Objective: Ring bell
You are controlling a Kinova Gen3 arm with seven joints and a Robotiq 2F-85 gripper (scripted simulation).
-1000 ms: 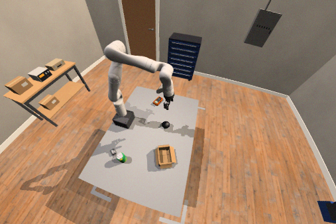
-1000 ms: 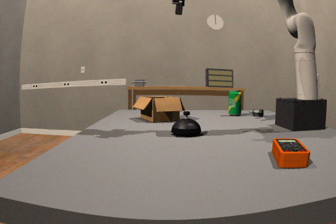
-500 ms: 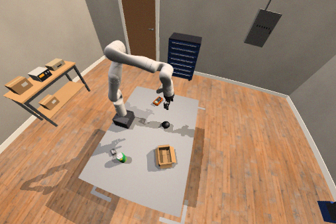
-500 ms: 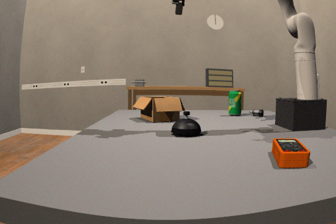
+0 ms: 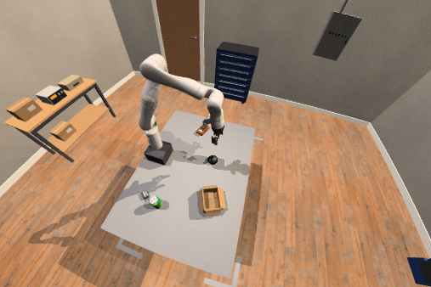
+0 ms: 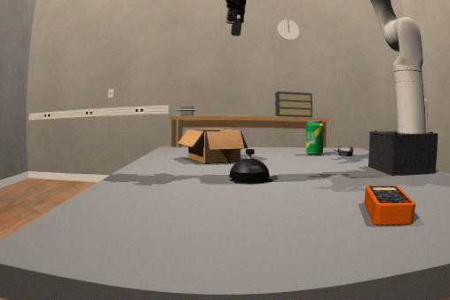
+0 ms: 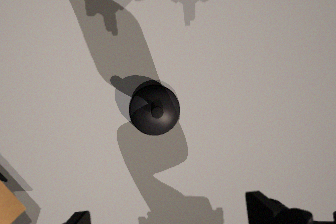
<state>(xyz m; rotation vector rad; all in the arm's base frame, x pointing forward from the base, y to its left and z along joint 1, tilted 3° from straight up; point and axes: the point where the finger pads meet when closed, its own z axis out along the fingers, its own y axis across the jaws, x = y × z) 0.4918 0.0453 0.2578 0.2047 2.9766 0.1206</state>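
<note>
The button is 30 mm behind my hand, 20 mm to the left of it and 290 mm below it. The rest, counted from my hand: cardboard box: 60 mm ahead, 310 mm to the right, 300 mm below; then bell: 30 mm behind, 20 mm to the left, 300 mm below.
</note>
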